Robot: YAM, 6 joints.
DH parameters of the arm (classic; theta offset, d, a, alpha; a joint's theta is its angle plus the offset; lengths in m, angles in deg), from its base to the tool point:
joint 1: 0 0.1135 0.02 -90
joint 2: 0 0 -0.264 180
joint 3: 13.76 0 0.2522 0
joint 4: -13.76 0 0.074 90
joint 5: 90 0 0 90
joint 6: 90 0.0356 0 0
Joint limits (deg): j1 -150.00..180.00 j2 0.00..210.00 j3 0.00..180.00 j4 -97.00..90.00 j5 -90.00..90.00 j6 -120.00..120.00
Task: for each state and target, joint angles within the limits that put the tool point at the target. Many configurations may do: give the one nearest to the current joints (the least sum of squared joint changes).
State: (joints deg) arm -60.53 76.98 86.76 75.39 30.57 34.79
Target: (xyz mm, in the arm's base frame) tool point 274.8 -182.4 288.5
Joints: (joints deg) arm -30.47 89.96 44.41 70.29 30.17 34.79
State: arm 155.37 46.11 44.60 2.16 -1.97 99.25
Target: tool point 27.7 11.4 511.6
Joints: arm 174.53 22.07 66.34 8.47 23.14 99.25
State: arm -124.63 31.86 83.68 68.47 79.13 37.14
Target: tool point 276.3 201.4 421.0
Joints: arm -149.81 5.27 87.01 74.44 80.58 37.14
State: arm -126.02 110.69 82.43 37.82 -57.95 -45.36
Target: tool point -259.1 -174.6 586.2
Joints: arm -150.00 93.47 109.03 41.33 -37.47 -45.36
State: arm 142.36 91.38 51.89 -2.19 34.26 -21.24
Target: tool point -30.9 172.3 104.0
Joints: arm 108.05 77.10 20.95 -18.80 42.43 -21.24
